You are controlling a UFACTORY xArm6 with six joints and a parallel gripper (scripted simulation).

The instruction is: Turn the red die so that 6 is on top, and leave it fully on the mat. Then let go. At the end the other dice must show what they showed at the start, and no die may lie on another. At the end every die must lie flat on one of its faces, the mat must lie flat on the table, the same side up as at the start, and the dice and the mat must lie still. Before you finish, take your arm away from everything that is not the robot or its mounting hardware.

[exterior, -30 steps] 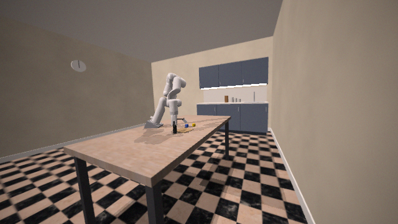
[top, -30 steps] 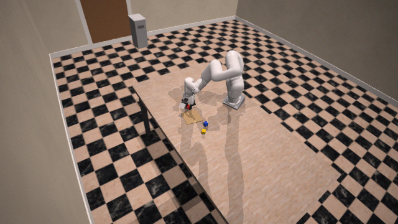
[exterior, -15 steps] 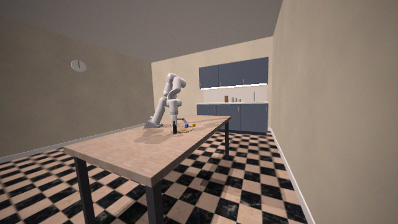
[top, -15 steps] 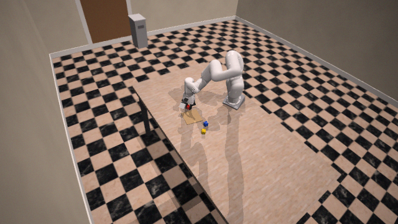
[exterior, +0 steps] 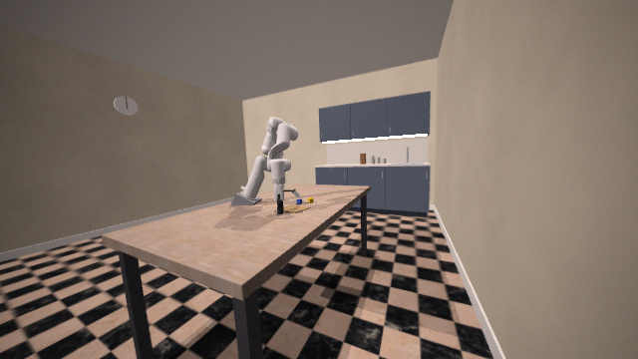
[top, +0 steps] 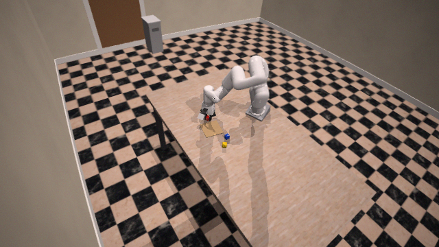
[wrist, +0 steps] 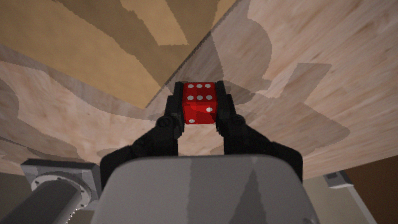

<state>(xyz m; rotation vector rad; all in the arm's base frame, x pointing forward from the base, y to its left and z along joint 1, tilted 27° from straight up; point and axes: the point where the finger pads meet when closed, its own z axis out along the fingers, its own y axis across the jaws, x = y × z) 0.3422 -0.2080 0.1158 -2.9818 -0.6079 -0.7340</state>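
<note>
The tan mat is 100 mm to the left of my hand, 40 mm ahead of it and 20 mm below it. The rest, counted from my hand: yellow die (280 mm to the left, 80 mm ahead, 10 mm below); red die (10 mm below); blue die (240 mm to the left, 10 mm below, 10 mm ahead).
</note>
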